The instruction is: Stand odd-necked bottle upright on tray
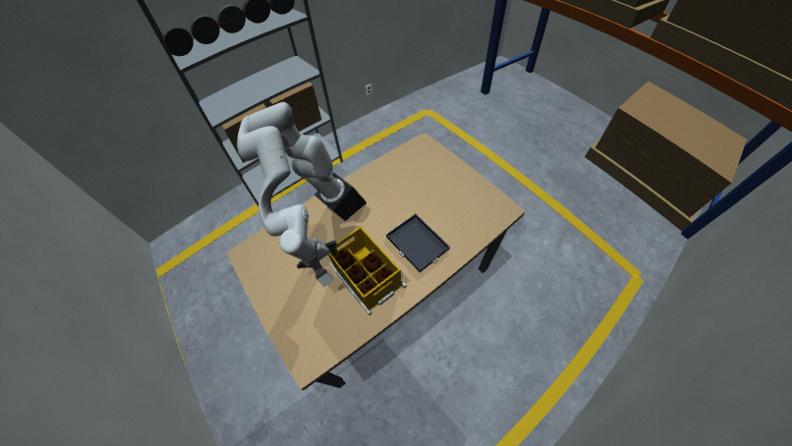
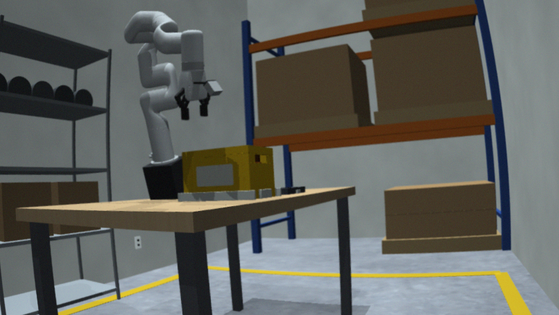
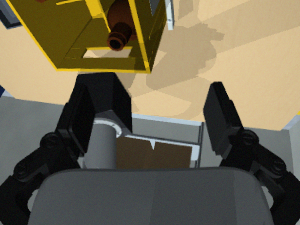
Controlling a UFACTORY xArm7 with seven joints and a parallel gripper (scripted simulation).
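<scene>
My hand is 21 cm above the crate, 13 cm to the right of it and 4 cm short of it. From my hand the other things lie so: tray 43 cm to the left, 28 cm below, 4 cm ahead; bottle 20 cm below, 18 cm to the left, 12 cm ahead.
</scene>
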